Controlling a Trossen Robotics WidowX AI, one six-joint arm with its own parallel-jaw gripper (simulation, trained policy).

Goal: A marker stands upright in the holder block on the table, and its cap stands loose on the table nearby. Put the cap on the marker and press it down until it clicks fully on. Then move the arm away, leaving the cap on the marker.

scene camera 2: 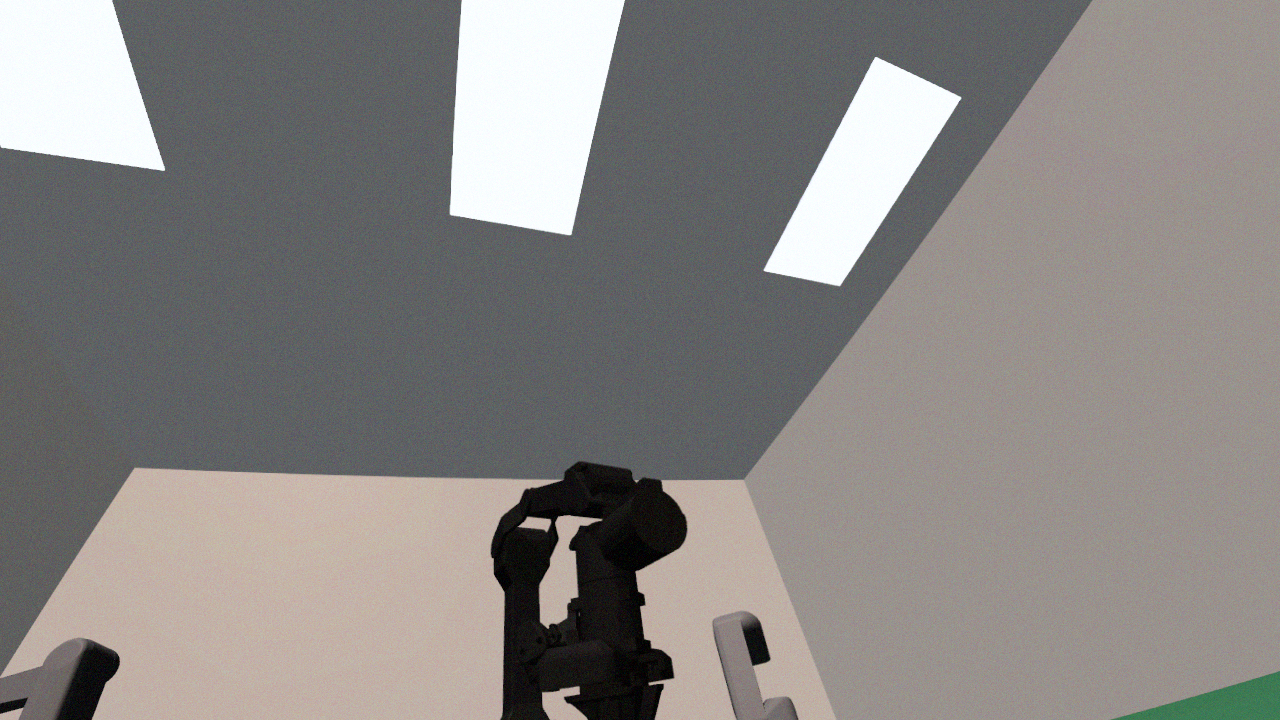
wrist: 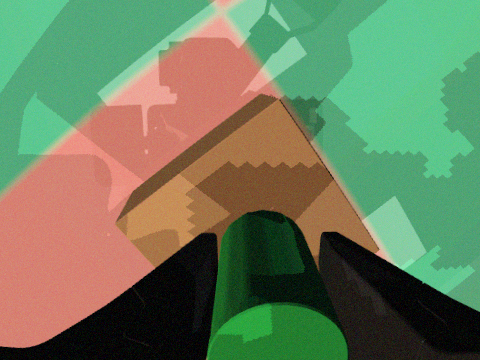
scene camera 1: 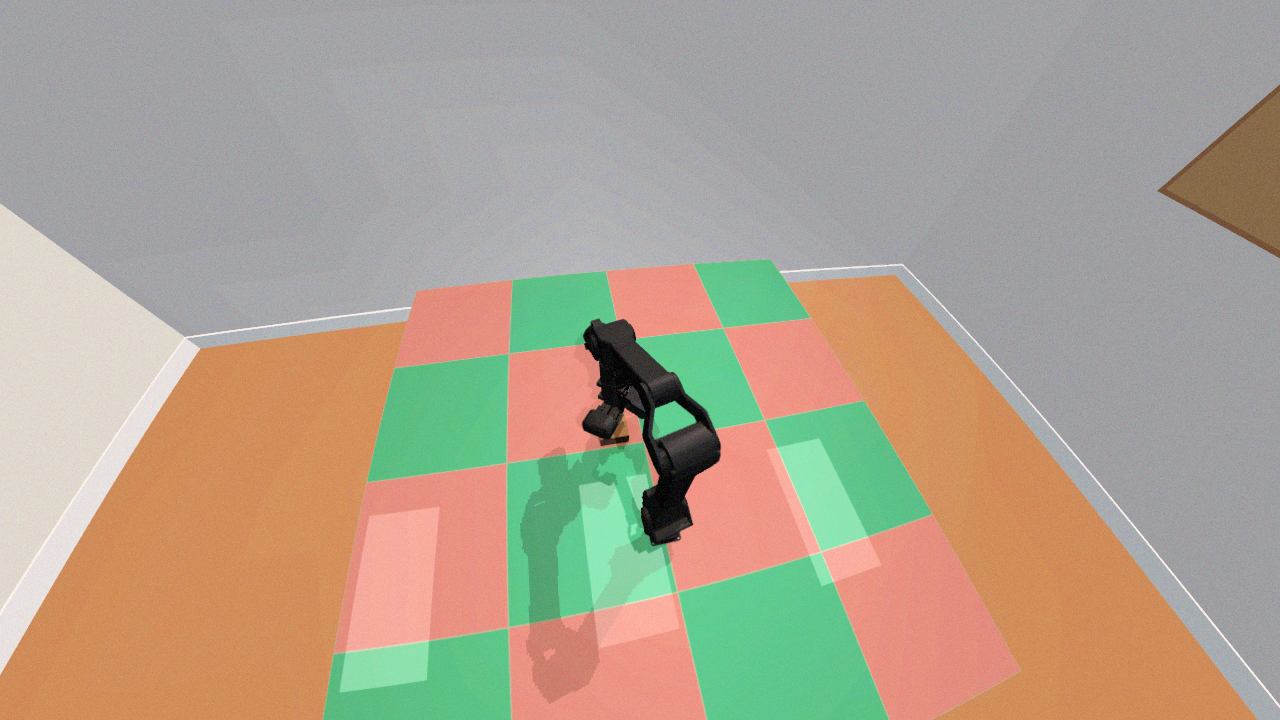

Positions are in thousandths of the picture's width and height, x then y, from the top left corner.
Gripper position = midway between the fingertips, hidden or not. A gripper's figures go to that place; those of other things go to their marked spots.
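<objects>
I see a brown holder block (wrist: 503, 324), and it is 140 mm from the lens. My gripper (wrist: 559, 690) is 100 mm from the lens. The marked spots on the brown holder block and a green cap (wrist: 561, 810) are 80 mm apart, while the green cap is 70 mm from the lens.
</objects>
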